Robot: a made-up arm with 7 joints. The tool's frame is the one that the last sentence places.
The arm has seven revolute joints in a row. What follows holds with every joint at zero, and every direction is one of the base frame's. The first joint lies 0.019 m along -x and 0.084 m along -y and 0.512 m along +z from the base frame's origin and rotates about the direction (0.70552, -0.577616, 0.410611), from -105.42 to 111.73 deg. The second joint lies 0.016 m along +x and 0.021 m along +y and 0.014 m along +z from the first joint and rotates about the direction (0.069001, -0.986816, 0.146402), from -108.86 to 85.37 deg. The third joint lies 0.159 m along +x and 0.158 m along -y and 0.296 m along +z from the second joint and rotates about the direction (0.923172, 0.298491, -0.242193), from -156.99 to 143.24 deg. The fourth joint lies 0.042 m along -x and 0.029 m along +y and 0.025 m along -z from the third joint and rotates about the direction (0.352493, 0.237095, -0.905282), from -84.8 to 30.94 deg. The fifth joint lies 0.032 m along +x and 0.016 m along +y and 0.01 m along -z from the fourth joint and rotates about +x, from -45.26 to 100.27 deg. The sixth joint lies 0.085 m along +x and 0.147 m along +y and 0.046 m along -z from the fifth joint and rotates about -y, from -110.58 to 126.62 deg. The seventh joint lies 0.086 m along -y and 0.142 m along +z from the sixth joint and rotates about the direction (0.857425, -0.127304, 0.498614), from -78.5 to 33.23 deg. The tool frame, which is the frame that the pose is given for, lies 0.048 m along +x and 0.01 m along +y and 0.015 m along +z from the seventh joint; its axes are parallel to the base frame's.
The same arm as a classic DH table. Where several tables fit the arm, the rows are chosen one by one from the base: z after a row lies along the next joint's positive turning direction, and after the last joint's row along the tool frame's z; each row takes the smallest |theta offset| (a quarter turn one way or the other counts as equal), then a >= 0, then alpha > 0; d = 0 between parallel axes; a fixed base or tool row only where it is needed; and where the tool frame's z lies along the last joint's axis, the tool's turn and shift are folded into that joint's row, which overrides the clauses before.
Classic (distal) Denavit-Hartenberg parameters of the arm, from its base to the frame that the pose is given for. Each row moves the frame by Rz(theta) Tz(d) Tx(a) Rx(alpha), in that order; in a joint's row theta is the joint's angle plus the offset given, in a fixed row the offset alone. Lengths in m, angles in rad.
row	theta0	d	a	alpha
base (fixed)	0.8848	0.4947	-0.077	1.1477
joint 1	-1.3719	0.0735	-0.0077	0.8247
joint 2	-0.6575	0.1955	-0.2934	-1.8404
joint 3	-1.3339	0.037	-0.0353	-0.9079
joint 4	0.2927	0.0622	-0.0129	1.2106
joint 5	1.3146	0.1118	0.046	1.5708
joint 6	0.5267	-0.0702	-0.1228	-1.4431
joint 7	1.4969	0.125	0.0169	-1.0488
tool (fixed)	-1.4234	-0.0115	0	0
Joint limits (rad, base to tool): -1.8399..1.9501 -1.9..1.49 -2.74..2.5 -1.48..0.54 -0.7899..1.75 -1.93..2.2099 -1.3701..0.58

